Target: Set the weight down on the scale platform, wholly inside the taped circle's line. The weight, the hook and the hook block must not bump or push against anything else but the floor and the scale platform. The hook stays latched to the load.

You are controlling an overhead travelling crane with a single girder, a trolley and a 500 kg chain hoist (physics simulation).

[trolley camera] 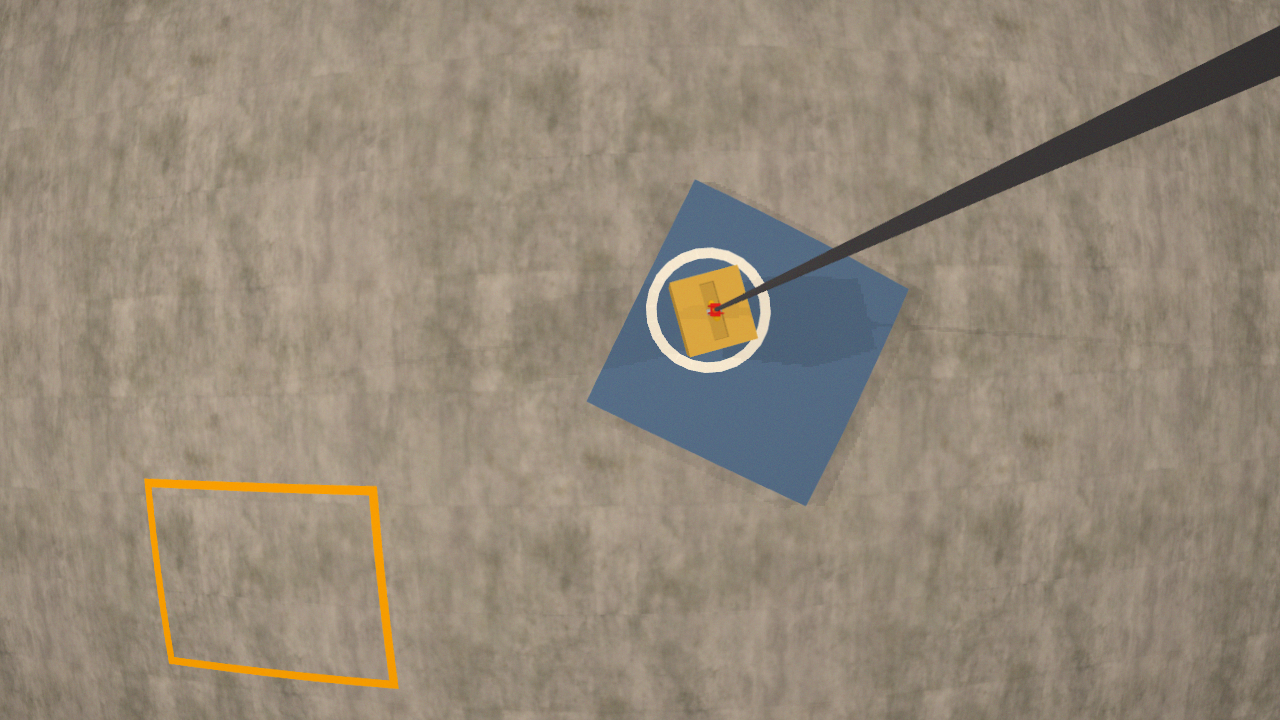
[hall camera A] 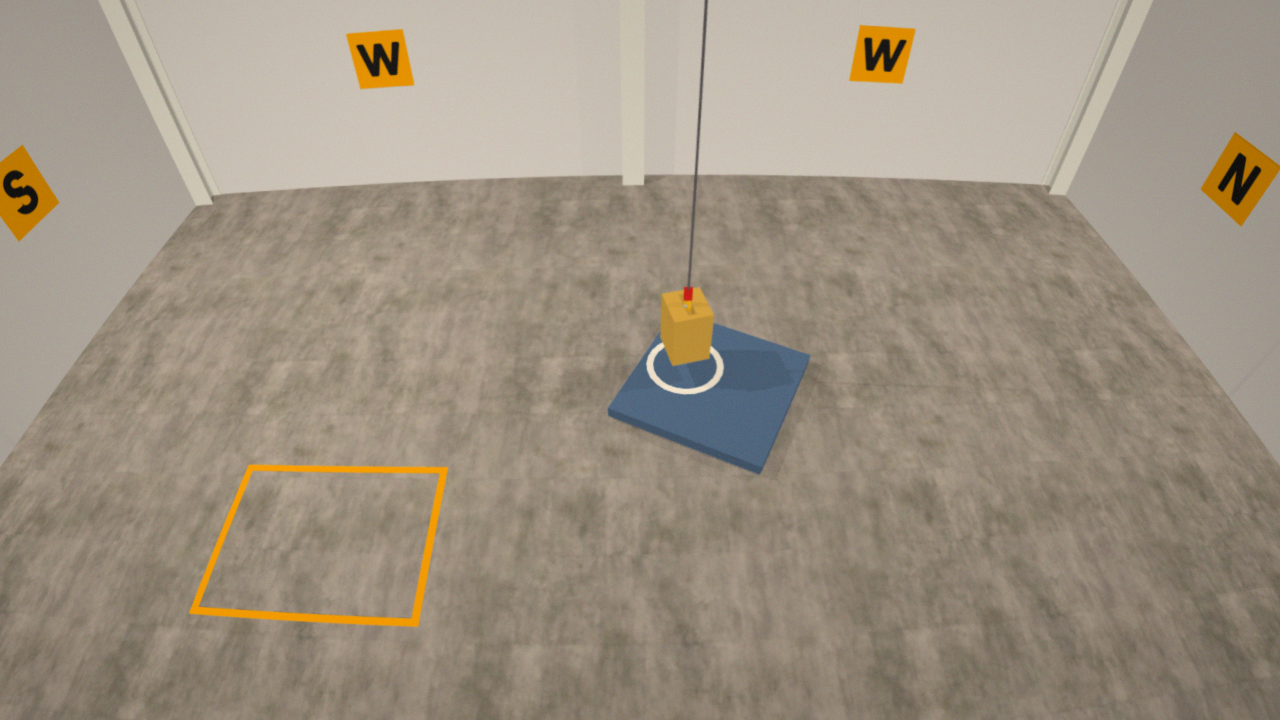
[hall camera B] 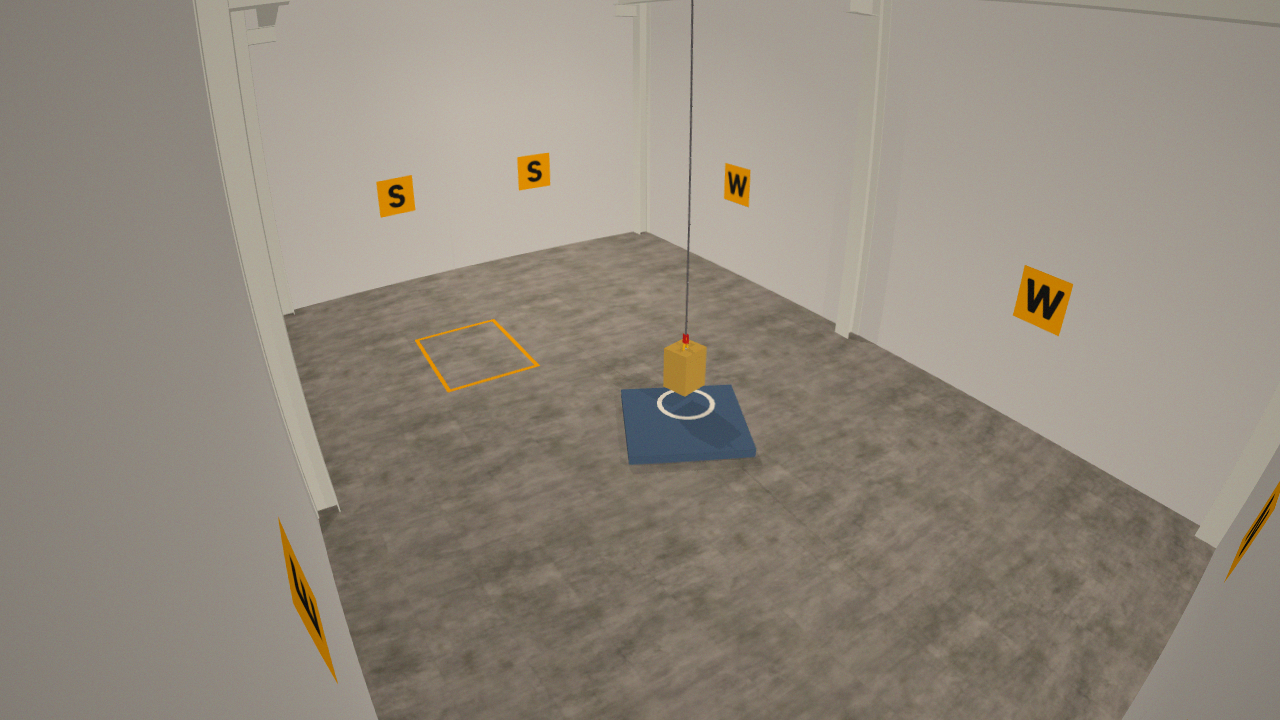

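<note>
The yellow weight [hall camera A: 687, 338] [hall camera B: 684, 370] [trolley camera: 689, 315] hangs upright, a little above the blue scale platform [hall camera A: 707, 422] [hall camera B: 662, 443] [trolley camera: 760, 429], with a gap under it. Its shadow falls on the platform, apart from it. The white taped circle [hall camera A: 685, 390] [hall camera B: 686, 417] [trolley camera: 651, 309] lies on the platform. In the trolley view the weight shows mostly within the circle, its lower right corner overlapping the line. The red hook block [hall camera A: 688, 293] [hall camera B: 685, 338] [trolley camera: 715, 309] is over the weight's top. My hook [hall camera A: 689, 307] [hall camera B: 685, 346] is small but appears latched to the weight; its latch is too small to see.
An orange outlined square [hall camera A: 313, 617] [hall camera B: 433, 367] [trolley camera: 384, 586] is marked on the floor, left of the platform. White walls with lettered signs and pale columns [hall camera A: 632, 89] [hall camera B: 863, 179] stand around the floor. The chain [hall camera A: 696, 161] [hall camera B: 689, 179] [trolley camera: 984, 189] runs up from the hook block.
</note>
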